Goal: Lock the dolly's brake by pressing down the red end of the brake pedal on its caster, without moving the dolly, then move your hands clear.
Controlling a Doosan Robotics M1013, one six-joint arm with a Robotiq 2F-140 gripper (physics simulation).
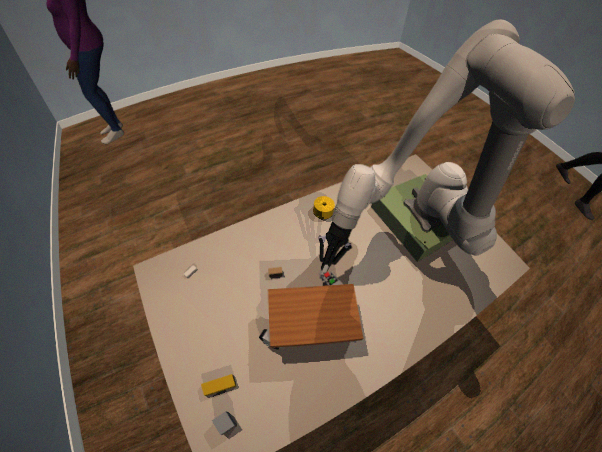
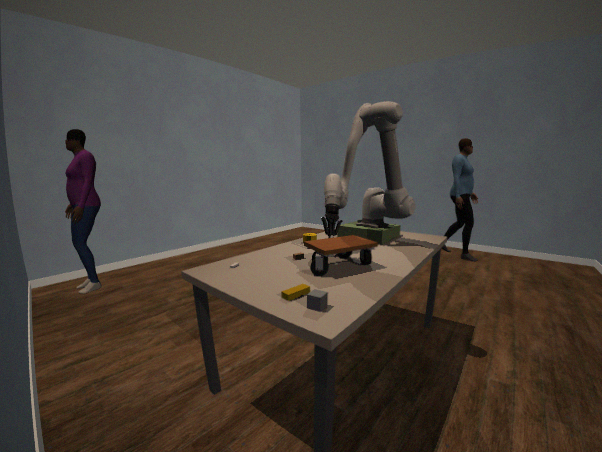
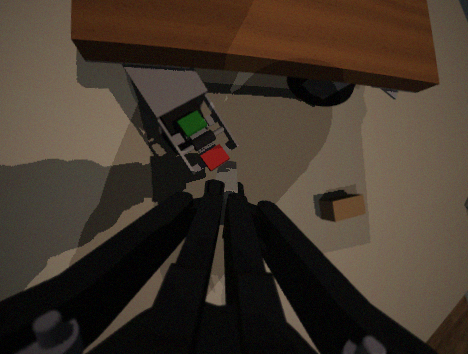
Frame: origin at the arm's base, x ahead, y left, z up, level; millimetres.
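Seen in the pictures: gripper, fingertip midpoint: (image 1: pixel 321 276) (image 3: pixel 226 174); arm's base at its link origin: (image 1: pixel 428 212) (image 2: pixel 372 225).
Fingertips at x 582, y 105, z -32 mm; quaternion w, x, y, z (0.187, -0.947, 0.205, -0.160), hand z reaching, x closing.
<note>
Offsets run from my fingertips to a thing's top centre. "spot": to the spot under its first point. Level surfaces: height alone.
The dolly (image 1: pixel 315 315) (image 2: pixel 340 244) (image 3: pixel 250 30) has a flat orange-brown wooden deck and stands on dark-wheeled casters. A grey caster bracket {dx -29, dy +82, dz +50 mm} (image 3: pixel 167 90) sticks out from under the deck edge nearest the arm. Its brake pedal has a red end {spot: dx -14, dy +20, dz +36 mm} (image 1: pixel 327 275) (image 3: pixel 215 157) on the outer side and a green end {spot: dx -21, dy +48, dz +34 mm} (image 1: pixel 332 281) (image 3: pixel 192 123) nearer the deck. My gripper (image 1: pixel 325 271) (image 2: pixel 331 235) (image 3: pixel 226 174) is shut and empty, pointing down. Its tips appear right beside the red end, on the side away from the deck. Contact and exact tip height cannot be told.
On the table {dz -53 mm} (image 1: pixel 225 310) (image 2: pixel 250 285) are a brown block {dx +150, dy -98, dz -27 mm} (image 1: pixel 275 272) (image 2: pixel 298 256) (image 3: pixel 349 207), a yellow ring {dx -160, dy -329, dz -1 mm} (image 1: pixel 322 214) (image 2: pixel 310 238), a white piece {dx +479, dy -217, dz -42 mm} (image 1: pixel 190 271) (image 2: pixel 234 265), a yellow bar {dx +474, dy +251, dz -28 mm} (image 1: pixel 218 385) (image 2: pixel 296 292) and a grey cube {dx +488, dy +376, dz -1 mm} (image 1: pixel 224 423) (image 2: pixel 317 300). Two people stand beyond.
</note>
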